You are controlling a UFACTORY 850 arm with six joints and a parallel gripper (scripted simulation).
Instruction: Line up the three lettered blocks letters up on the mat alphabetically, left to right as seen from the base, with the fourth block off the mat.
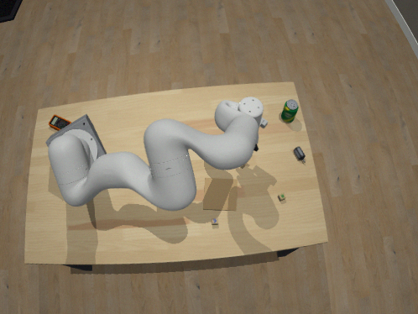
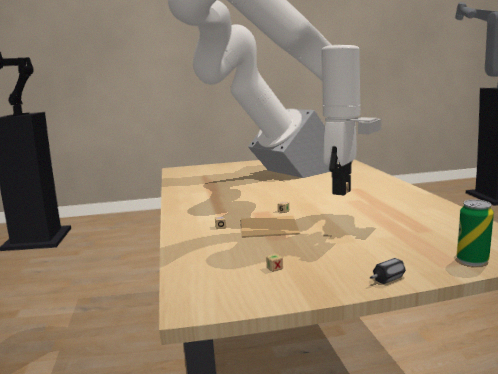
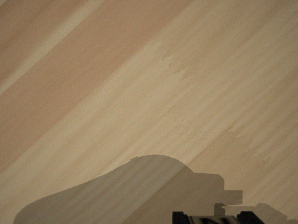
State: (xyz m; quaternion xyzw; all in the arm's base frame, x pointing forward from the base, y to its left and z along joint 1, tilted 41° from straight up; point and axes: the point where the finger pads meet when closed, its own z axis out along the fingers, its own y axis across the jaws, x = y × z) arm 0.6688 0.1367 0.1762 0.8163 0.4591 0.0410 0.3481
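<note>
Now: hand 10 cm past the tan mat, 16 cm to the left of it and 12 cm above it. Round my hand: green can (24 cm ahead, 20 cm to the left, 6 cm below); then orange meter (90 cm behind, 22 cm to the left, 10 cm below).
</note>
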